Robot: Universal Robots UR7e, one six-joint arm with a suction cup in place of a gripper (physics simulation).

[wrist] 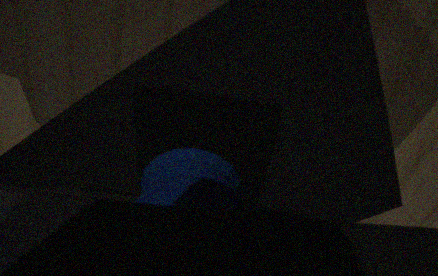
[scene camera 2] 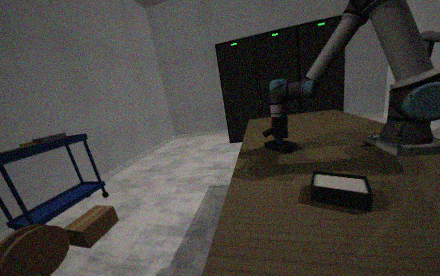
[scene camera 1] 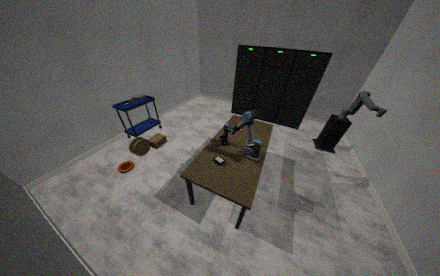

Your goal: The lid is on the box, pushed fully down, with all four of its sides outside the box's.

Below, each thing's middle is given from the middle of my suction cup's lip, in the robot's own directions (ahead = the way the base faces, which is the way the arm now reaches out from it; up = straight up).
Labels:
My suction cup is 2 cm above the dark lid [wrist: 295, 103]. Round my suction cup: black box [scene camera 2: 351, 191]: 7 cm behind, 40 cm to the left, 2 cm below.

